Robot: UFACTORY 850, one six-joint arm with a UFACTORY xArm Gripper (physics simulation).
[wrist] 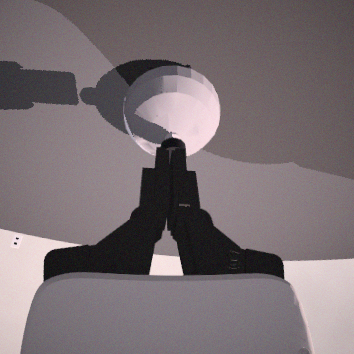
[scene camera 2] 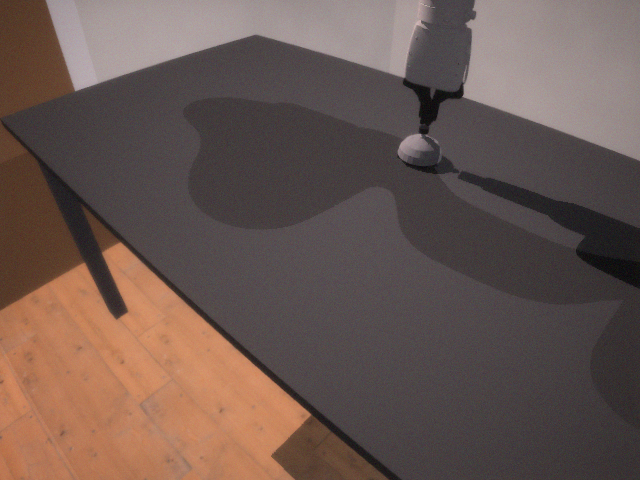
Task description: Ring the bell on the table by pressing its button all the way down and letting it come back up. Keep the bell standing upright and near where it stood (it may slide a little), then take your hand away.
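Observation:
The bell (scene camera 2: 419,150) (wrist: 180,107) stands upright on the dark table (scene camera 2: 320,310), a pale faceted dome with a small black button (scene camera 2: 423,129) (wrist: 173,143) on top. My gripper (scene camera 2: 425,121) (wrist: 167,164) is shut and empty, pointing down with its fingertips right over the button. In the wrist view the fingertips cover part of the button. The shadows of the gripper and the button show a narrow gap between them. The button stands raised above the dome.
The shadow of the arm (scene camera 2: 542,202) lies across the table to the right of the bell in the scene view. The table's far edge runs behind the bell, with a pale wall (scene camera 2: 542,62) beyond it.

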